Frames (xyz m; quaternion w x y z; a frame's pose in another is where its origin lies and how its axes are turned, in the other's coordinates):
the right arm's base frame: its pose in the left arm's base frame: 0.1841 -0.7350 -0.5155 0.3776 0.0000 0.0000 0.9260
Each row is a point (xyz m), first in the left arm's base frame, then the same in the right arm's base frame.
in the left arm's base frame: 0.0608 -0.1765 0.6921
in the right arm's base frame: 0.4787 -0.3130 1.2076
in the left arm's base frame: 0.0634 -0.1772 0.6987
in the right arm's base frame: 0.4763 -0.3143 1.2142
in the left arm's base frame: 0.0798 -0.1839 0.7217
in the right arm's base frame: 0.4599 -0.3210 1.2372
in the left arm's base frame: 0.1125 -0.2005 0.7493
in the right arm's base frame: 0.4249 -0.3320 1.2648
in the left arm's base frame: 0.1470 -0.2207 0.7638
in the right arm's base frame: 0.3862 -0.3417 1.2793
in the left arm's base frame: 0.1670 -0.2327 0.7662
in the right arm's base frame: 0.3635 -0.3471 1.2817
